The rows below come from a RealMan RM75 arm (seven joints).
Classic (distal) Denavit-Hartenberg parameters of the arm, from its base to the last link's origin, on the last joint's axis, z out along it. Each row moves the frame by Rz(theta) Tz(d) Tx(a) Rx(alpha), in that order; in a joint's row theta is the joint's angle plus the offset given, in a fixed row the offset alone. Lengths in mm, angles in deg.
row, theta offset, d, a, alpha
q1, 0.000, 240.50, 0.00, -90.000
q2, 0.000, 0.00, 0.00, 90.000
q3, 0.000, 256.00, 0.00, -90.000
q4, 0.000, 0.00, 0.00, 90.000
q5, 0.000, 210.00, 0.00, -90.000
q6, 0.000, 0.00, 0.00, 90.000
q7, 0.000, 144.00, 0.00, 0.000
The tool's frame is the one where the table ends.
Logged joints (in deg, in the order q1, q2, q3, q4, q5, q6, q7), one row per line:
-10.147 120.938 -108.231 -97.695 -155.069 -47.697 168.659
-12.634 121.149 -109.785 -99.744 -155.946 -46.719 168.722
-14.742 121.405 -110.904 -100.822 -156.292 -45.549 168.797
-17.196 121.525 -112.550 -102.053 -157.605 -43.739 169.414
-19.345 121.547 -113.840 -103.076 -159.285 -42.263 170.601
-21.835 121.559 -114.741 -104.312 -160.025 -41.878 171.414
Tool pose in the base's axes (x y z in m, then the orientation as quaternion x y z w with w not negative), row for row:
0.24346 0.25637 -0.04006 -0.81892 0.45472 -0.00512 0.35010
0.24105 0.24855 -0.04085 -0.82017 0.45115 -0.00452 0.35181
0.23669 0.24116 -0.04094 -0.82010 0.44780 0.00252 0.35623
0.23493 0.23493 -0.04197 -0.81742 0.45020 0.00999 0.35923
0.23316 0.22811 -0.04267 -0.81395 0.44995 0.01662 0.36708
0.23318 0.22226 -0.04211 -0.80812 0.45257 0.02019 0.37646
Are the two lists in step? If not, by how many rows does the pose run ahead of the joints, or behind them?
The pose runs 1 row behind the joints: the pose in row i belongs to the joints in row i - 1.
